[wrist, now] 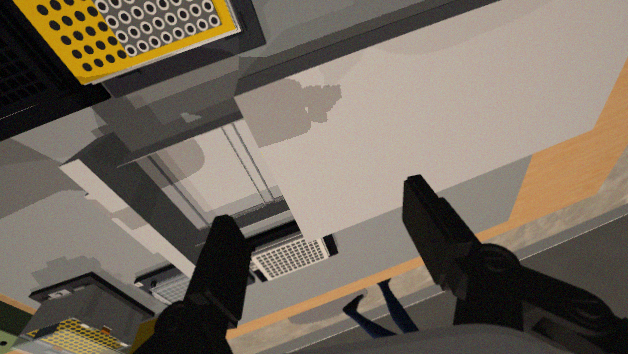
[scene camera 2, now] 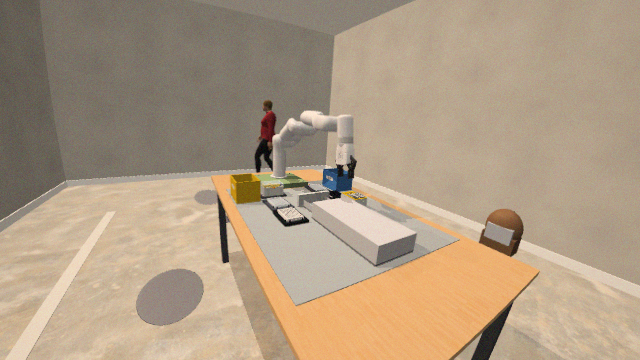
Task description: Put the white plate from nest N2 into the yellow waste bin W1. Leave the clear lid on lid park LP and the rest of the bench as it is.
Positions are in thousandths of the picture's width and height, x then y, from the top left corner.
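Wrist view: my gripper (wrist: 510, 609), a yellow-rimmed rack (wrist: 152, 137), a white plate (wrist: 458, 719) and a long white box (wrist: 528, 383). Scene camera 2 shows the long white box too (scene camera 2: 591, 665).
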